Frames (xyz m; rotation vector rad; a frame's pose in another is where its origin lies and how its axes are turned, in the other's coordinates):
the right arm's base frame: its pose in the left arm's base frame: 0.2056 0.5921 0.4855 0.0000 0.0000 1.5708
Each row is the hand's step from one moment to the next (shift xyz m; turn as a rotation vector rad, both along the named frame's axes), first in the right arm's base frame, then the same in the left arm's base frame.
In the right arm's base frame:
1: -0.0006 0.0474 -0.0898 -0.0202 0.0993 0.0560
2: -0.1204 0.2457 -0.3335 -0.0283 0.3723 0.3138
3: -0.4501 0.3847 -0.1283 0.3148 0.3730 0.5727
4: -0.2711 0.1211 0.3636 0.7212 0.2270 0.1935
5: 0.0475 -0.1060 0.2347 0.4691 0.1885 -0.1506
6: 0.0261 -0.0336 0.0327 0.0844 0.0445 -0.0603
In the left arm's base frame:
1: -0.0474 -0.0006 -0.0898 -0.0993 -0.0202 0.0560
2: -0.2457 -0.1204 -0.3335 -0.3723 -0.0283 0.3138
3: -0.3847 -0.4501 -0.1283 -0.3730 0.3148 0.5727
4: -0.1211 -0.2711 0.3636 -0.2270 0.7212 0.1935
5: 0.1060 0.0475 0.2347 -0.1885 0.4691 -0.1506
6: 0.0336 0.0261 0.0327 -0.0445 0.0844 -0.0603

